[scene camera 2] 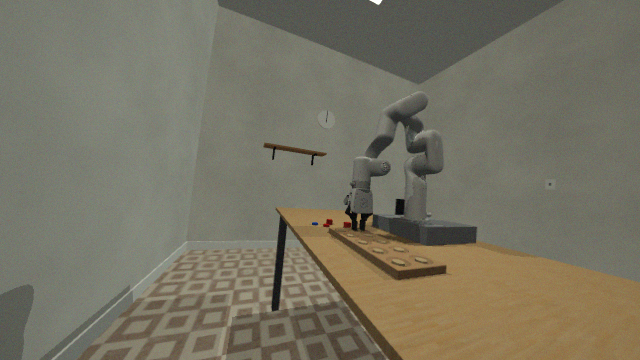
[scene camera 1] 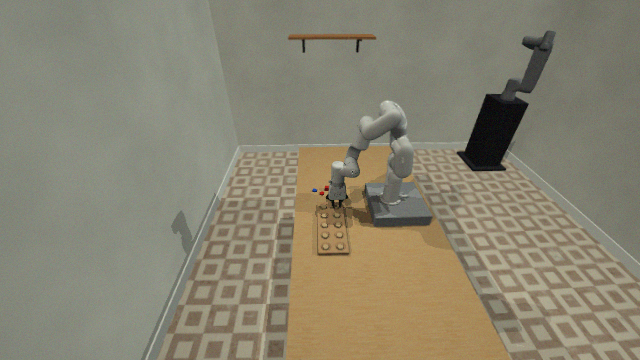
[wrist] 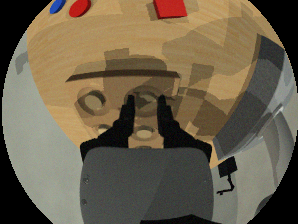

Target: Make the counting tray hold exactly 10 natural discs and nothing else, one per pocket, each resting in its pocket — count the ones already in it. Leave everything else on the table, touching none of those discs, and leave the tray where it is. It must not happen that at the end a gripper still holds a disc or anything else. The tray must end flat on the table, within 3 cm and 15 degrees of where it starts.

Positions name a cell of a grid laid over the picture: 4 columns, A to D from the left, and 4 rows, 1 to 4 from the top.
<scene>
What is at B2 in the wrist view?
A wooden counting tray.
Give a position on a wooden counting tray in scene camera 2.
At C3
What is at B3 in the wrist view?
My gripper.
</scene>
